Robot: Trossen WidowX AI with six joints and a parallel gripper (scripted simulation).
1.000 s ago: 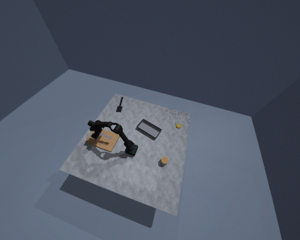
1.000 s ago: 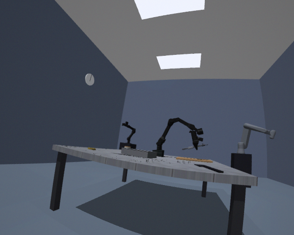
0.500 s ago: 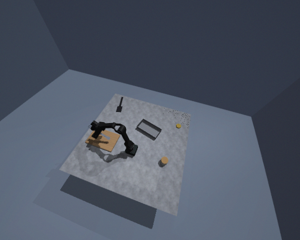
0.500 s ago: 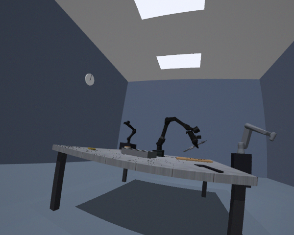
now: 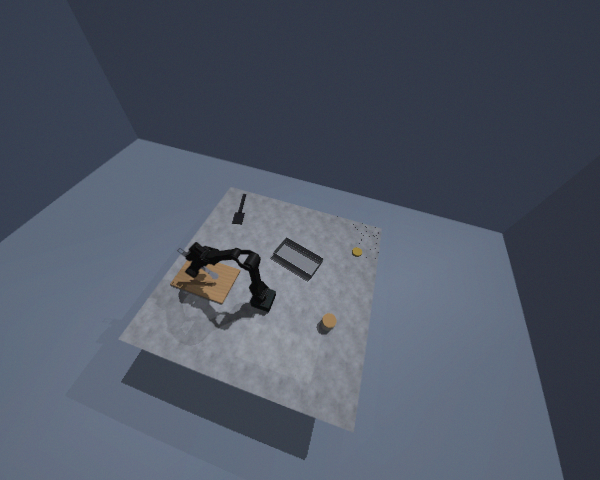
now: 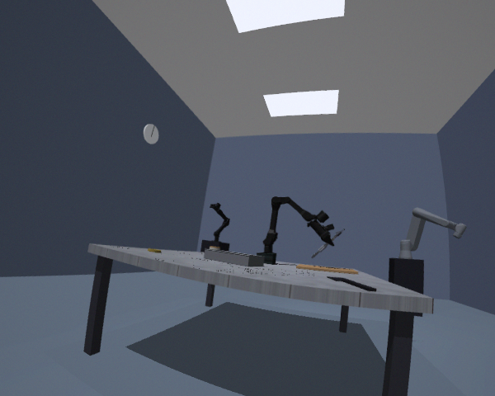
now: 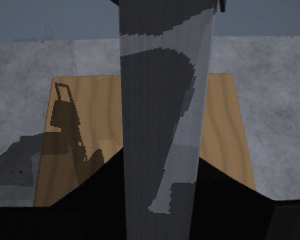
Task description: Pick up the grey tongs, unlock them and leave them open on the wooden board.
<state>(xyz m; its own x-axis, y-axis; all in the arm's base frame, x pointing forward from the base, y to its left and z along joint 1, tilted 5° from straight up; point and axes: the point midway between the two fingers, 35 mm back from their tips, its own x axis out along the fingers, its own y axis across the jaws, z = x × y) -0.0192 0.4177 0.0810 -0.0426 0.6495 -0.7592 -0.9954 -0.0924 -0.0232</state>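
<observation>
Now: gripper tip 40 mm to the left of the wooden board and 150 mm above it. The rest, counted from my gripper tip: black spatula (590 mm ahead, 80 mm to the left, 150 mm below); then roasting tin (390 mm ahead, 510 mm to the right, 130 mm below).
</observation>
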